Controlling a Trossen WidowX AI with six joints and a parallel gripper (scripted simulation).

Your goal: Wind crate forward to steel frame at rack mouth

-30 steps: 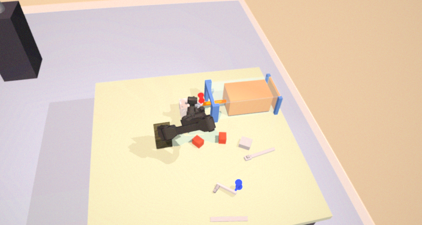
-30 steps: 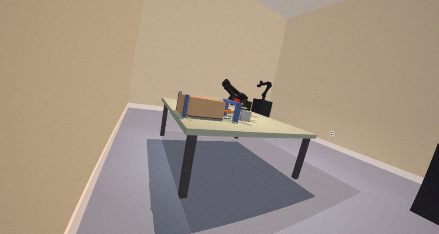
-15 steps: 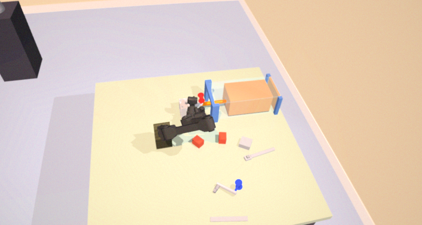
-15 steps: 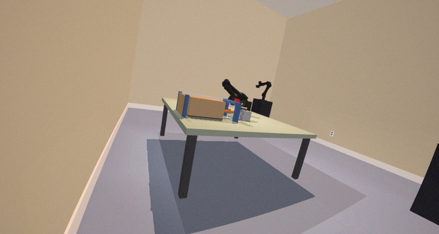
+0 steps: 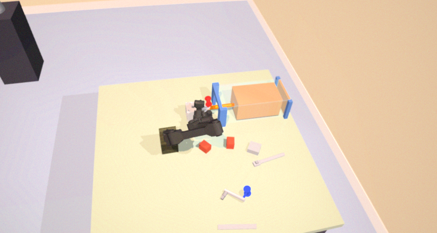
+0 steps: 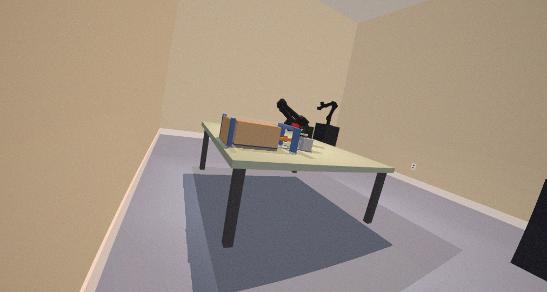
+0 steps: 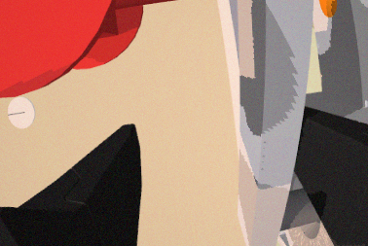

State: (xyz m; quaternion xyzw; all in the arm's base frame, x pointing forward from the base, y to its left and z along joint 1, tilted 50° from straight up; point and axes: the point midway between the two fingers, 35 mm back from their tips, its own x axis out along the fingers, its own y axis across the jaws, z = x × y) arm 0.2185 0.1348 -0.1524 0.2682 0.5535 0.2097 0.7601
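The red-knobbed handle is 10 mm to the right of my gripper tip, 10 mm below it and 10 mm ahead of it. Also, from my gripper tip: winch 100 mm below, 60 mm behind; then red spool grip 40 mm ahead, 30 mm to the right, 20 mm above; then blue steel frame 110 mm ahead, 20 mm below, 10 mm to the left.
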